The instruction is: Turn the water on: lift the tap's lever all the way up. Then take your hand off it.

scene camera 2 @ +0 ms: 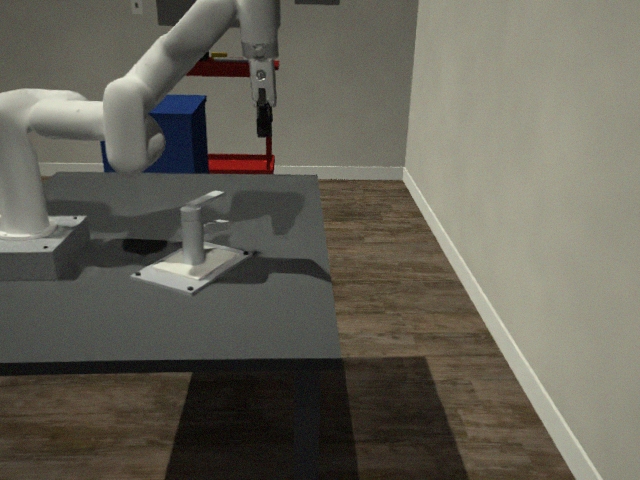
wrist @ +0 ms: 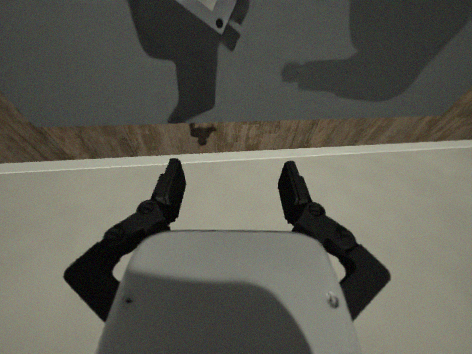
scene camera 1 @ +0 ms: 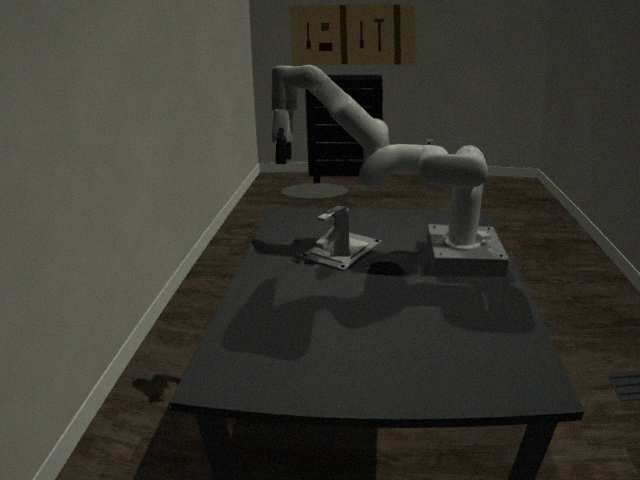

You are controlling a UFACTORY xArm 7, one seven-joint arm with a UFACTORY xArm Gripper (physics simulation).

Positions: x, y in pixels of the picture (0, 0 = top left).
My gripper shows in scene camera 2, in the wrist view and in scene camera 1 (283, 161). One and the same spot on my gripper: (wrist: 91, 276) is (scene camera 2: 259, 100).
